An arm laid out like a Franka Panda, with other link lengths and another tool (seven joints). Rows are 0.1 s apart.
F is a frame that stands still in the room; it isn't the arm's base.
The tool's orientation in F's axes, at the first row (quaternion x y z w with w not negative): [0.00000, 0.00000, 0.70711, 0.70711]
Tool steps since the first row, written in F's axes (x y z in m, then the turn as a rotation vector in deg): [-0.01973, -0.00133, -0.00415, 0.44, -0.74, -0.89]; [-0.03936, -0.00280, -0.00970, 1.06, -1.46, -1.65]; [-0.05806, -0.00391, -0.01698, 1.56, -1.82, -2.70]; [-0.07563, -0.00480, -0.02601, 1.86, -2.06, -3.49]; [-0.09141, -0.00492, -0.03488, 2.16, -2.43, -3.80]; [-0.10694, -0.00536, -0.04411, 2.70, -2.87, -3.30]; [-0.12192, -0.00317, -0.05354, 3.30, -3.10, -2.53]
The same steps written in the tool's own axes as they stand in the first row. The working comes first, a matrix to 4 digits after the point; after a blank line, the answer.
The tool's axes in the first row as the columns of a matrix, in F's axes (used below as rounded here):
[0.0000, -1.0000, 0.0000]
[1.0000, 0.0000, 0.0000]
[0.0000, 0.0000, 1.0000]

[-0.00133, 0.01973, -0.00415, -0.74, -0.44, -0.89]; [-0.00280, 0.03936, -0.00970, -1.46, -1.06, -1.65]; [-0.00391, 0.05806, -0.01698, -1.82, -1.56, -2.70]; [-0.00480, 0.07563, -0.02601, -2.06, -1.86, -3.49]; [-0.00492, 0.09141, -0.03488, -2.43, -2.16, -3.80]; [-0.00536, 0.10694, -0.04411, -2.87, -2.70, -3.30]; [-0.00317, 0.12192, -0.05354, -3.10, -3.30, -2.53]
